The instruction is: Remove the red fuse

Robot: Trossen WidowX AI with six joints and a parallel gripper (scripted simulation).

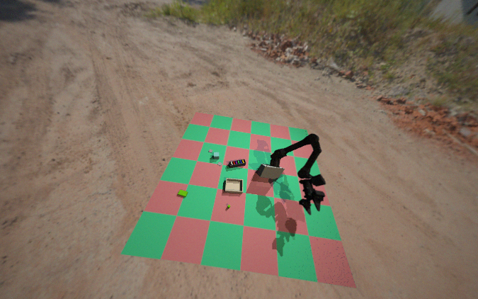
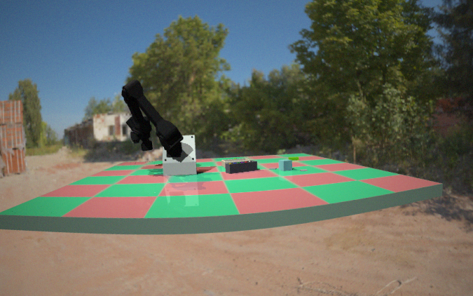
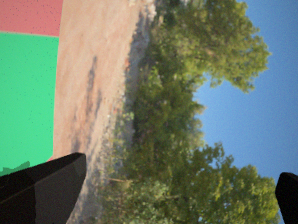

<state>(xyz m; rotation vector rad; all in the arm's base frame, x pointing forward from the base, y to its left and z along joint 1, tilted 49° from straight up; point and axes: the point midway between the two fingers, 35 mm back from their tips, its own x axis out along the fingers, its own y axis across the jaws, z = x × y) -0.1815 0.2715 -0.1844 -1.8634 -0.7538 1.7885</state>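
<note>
Right now the red fuse is 50 cm ahead of my gripper tip, 37 cm to the right of it and 17 cm below it. From my gripper tip the other things lie so: yellow fuse (43 cm ahead, 40 cm to the right, 17 cm below); then small green piece (50 cm ahead, 18 cm below, 2 cm to the right); then beige tray (48 cm ahead, 19 cm below, 18 cm to the right).
</note>
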